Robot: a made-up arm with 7 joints.
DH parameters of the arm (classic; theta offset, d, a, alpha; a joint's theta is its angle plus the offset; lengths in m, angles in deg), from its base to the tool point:
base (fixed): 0 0 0 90
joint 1: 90 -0.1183 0 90
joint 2: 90 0 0 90
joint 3: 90 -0.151 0 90
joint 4: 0 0 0 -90
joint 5: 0 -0.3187 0 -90
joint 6: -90 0 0 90
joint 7: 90 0 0 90
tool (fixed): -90 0 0 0
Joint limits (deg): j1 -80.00..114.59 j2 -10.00..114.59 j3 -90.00..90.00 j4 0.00..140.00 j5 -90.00..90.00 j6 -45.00..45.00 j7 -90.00..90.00
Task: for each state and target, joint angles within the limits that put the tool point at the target. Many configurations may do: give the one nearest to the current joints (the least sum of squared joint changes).
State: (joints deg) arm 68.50 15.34 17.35 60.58 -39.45 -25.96 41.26
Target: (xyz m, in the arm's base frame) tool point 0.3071 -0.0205 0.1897
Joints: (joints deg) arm 67.98 -10.00 -18.89 74.83 -39.45 -25.96 41.26
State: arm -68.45 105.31 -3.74 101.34 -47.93 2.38 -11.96
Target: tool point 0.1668 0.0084 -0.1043
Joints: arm -48.85 104.12 23.54 139.87 -47.93 2.38 -11.96
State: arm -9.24 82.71 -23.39 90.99 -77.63 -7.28 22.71
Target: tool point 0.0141 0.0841 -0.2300
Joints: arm -33.73 105.21 -50.31 136.75 -77.63 -7.28 22.71
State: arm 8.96 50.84 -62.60 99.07 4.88 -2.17 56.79
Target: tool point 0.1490 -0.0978 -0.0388
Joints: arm 20.00 28.85 -61.30 124.10 4.88 -2.17 56.79
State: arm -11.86 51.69 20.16 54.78 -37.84 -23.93 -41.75
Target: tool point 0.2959 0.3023 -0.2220
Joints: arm 4.17 34.47 2.92 61.23 -37.84 -23.93 -41.75
